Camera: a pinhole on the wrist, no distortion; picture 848 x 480 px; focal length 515.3 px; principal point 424.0 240.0 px. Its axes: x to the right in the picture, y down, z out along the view. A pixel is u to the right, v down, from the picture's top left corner.
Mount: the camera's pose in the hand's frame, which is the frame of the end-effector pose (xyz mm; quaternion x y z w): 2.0 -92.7 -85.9 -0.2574 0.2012 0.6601 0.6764
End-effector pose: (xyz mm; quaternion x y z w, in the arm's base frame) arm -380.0 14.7 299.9 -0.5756 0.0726 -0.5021 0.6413
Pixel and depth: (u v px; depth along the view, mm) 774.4 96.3 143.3
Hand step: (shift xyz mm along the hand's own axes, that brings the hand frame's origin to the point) 36.8 72.3 -29.5
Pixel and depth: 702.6 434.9 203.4
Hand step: -83.2 118.7 0.4
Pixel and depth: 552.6 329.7 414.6
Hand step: -93.0 243.2 170.9
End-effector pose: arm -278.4 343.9 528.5 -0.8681 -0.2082 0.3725 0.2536
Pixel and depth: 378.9 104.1 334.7
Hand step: 65.9 90.0 202.6
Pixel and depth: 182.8 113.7 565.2
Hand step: 89.2 46.0 532.0
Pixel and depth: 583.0 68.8 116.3
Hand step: 34.3 7.2 -13.2
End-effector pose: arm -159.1 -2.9 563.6 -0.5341 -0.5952 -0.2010 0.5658
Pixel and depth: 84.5 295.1 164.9
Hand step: -31.9 -77.3 108.8
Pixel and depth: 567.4 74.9 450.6
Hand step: 121.4 283.5 203.7
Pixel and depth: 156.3 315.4 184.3
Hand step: -41.9 -55.3 115.4
